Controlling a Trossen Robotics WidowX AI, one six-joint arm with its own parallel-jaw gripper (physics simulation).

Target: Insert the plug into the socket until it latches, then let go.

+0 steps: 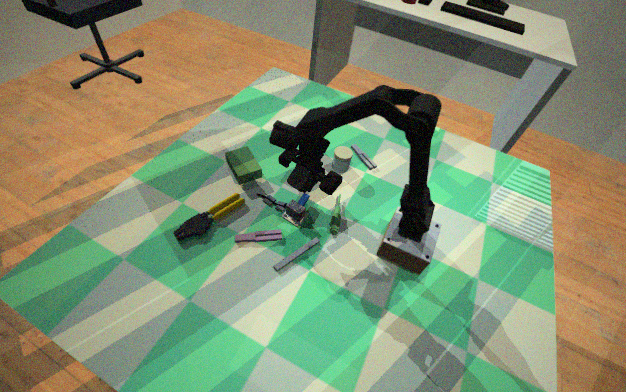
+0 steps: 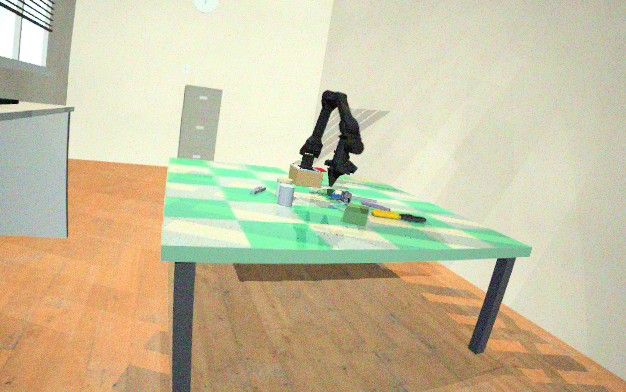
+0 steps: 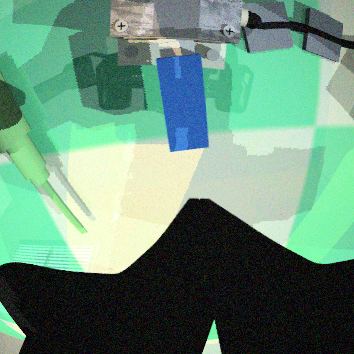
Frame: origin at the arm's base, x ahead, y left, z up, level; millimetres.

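Where they show: gripper, fingertip midpoint: (image 2: 330, 186) (image 3: 197, 207); arm's base, origin of the base link: (image 1: 411, 229) (image 2: 305, 168).
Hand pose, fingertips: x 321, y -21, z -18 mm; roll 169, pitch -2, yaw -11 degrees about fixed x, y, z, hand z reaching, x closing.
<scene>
Things, the pixels of their top centre, and the offset from my fingertips. "spot": a spot on its surface instead.
- blue plug, middle of its top: (image 3: 181, 85) (image 1: 302, 201) (image 2: 338, 194) 1 mm ahead, 44 mm left, 32 mm down
- grey socket block, middle of its top: (image 1: 295, 205) (image 2: 347, 192) 8 mm ahead, 81 mm left, 17 mm down
- black cable, surface spot: (image 3: 298, 28) spot: 78 mm ahead, 72 mm left, 57 mm down
- green bottle, middle of its top: (image 3: 16, 167) (image 1: 337, 209) (image 2: 321, 188) 107 mm back, 18 mm left, 35 mm down
- green block, middle of its top: (image 1: 243, 160) (image 2: 357, 208) 243 mm ahead, 6 mm right, 22 mm down
- yellow-handled pliers, surface spot: (image 1: 209, 214) spot: 223 mm ahead, 207 mm left, 52 mm down
- purple piece, middle of its top: (image 1: 258, 235) (image 2: 376, 204) 61 mm ahead, 201 mm left, 50 mm down
- grey bar, middle of its top: (image 1: 297, 252) 61 mm back, 198 mm left, 52 mm down
- grey cylinder, middle of its top: (image 1: 343, 152) (image 2: 285, 179) 41 mm back, 185 mm right, 8 mm up
The blue plug (image 1: 304, 199) (image 2: 335, 196) (image 3: 182, 102) sticks out of the grey socket block (image 1: 295, 211) (image 3: 175, 21), with its far end in the socket's mouth. A black cable (image 3: 298, 28) runs off from the socket to one side. My gripper (image 1: 311, 187) (image 2: 332, 182) (image 3: 197, 207) is shut and empty. It hangs a little above and behind the plug's free end, with a clear gap between the fingertips and the plug.
A green bottle (image 1: 335, 216) (image 3: 21, 147) lies just right of the socket. A green block (image 1: 243, 164), yellow-handled pliers (image 1: 210, 215), a purple piece (image 1: 258, 236), a grey bar (image 1: 297, 253) and a grey cylinder (image 1: 342, 159) lie around it. The arm's base (image 1: 406, 249) stands to the right.
</scene>
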